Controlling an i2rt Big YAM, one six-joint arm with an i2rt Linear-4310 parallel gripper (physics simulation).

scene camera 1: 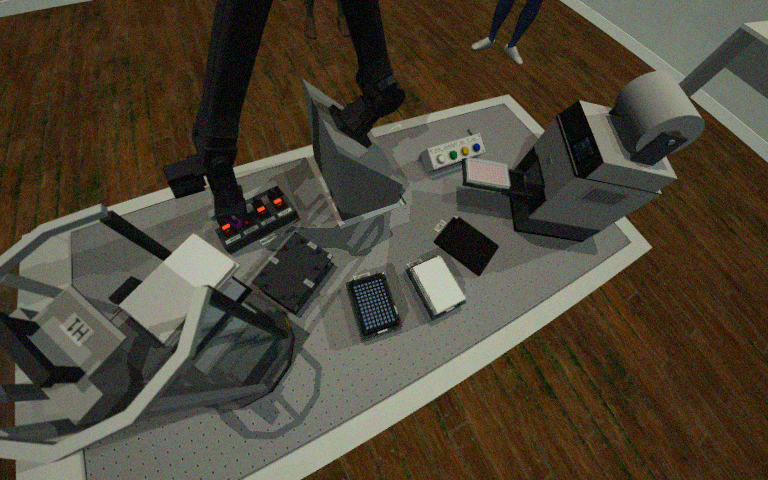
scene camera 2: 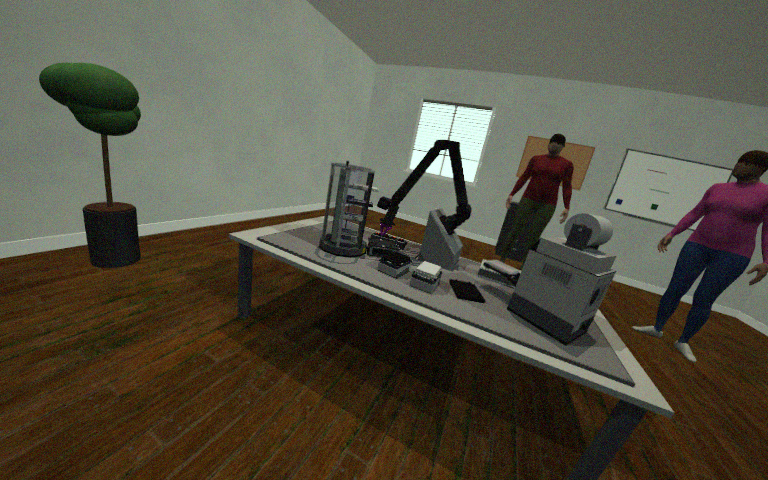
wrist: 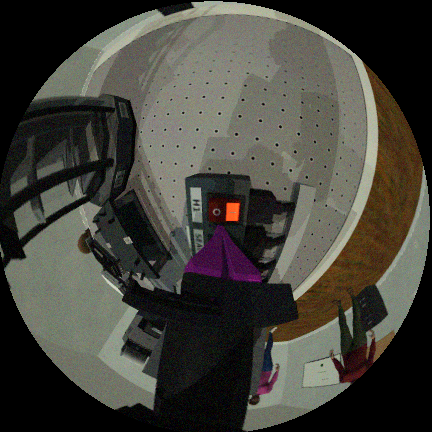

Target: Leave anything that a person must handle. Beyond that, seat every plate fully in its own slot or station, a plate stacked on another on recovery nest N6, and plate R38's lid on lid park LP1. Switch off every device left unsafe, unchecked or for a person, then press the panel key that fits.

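Frame: origin at the arm's base, x ahead, y left, z up, level; metres.
Where they show: gripper, fingertip midpoint: (scene camera 1: 238,227) (scene camera 2: 381,235) (wrist: 218,228); arm's base, link origin: (scene camera 1: 348,128) (scene camera 2: 445,225).
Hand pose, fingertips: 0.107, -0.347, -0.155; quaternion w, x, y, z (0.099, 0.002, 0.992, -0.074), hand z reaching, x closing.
Each offset is from my fingertips to the top centre of the thing, as dx, dy, dz. "pt": to the spot under its first point.
My gripper (scene camera 1: 236,223) (scene camera 2: 383,230) (wrist: 218,228) is shut and empty, its purple fingertips pointing down at the power strip (scene camera 1: 262,224) (wrist: 194,181), by the H1 and SEAL switches. The H1 switch @(+0.001, -0.026, +0.012) (scene camera 1: 226,227) (wrist: 224,211) glows orange. The SEAL switch @(pt -0.009, +0.025, +0.008) (scene camera 1: 246,220) shows dark red without an orange glow in scene camera 1; the fingers hide it in the wrist view. Two further switches (scene camera 1: 261,209) (scene camera 1: 277,201) glow orange. A blue-welled plate @(+0.318, +0.268, +0.028) (scene camera 1: 373,303) and a white-topped plate @(+0.330, +0.433, +0.041) (scene camera 1: 437,284) sit on nests. A pinkish plate @(+0.088, +0.710, +0.090) (scene camera 1: 487,172) is on the extended tray of the grey machine @(+0.211, +0.942, +0.415) (scene camera 1: 594,195).
The barred round tower @(+0.297, -0.060, +0.407) (scene camera 1: 195,333) (scene camera 2: 346,209) labelled H1 stands left of the strip. A dark station @(+0.170, +0.112, +0.035) (scene camera 1: 294,272) lies in front of the strip. A black pad @(pt +0.242, +0.595, -0.027) (scene camera 1: 466,244) lies right of the plates. The key panel @(-0.073, +0.712, +0.043) (scene camera 1: 453,151) has white, green, yellow and blue keys.
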